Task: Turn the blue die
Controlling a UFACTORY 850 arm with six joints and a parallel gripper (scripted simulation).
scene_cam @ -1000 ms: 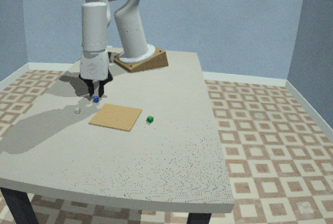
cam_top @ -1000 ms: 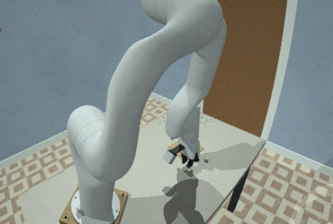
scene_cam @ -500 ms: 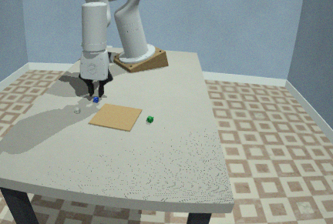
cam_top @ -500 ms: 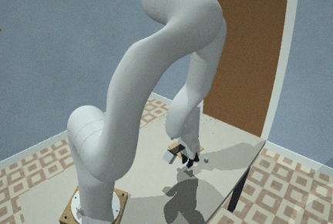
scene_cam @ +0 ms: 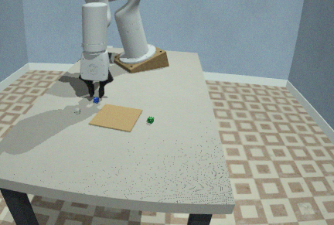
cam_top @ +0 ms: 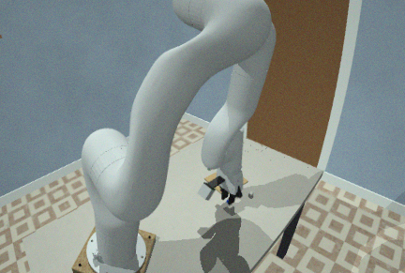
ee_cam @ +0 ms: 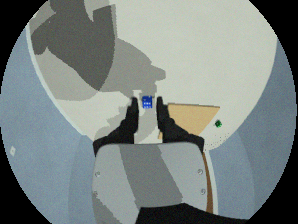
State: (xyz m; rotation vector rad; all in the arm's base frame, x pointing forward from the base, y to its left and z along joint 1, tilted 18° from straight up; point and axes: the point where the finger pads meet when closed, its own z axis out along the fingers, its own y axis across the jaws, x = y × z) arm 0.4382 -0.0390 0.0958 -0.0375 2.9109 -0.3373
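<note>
The blue die lies 1 cm ahead of my hand and 3 cm below it. The rest, counted from my hand: white die 10 cm ahead, 4 cm to the right, 3 cm below; green die 10 cm ahead, 22 cm to the left, 3 cm below; tan mat 9 cm ahead, 10 cm to the left, 4 cm below.
</note>
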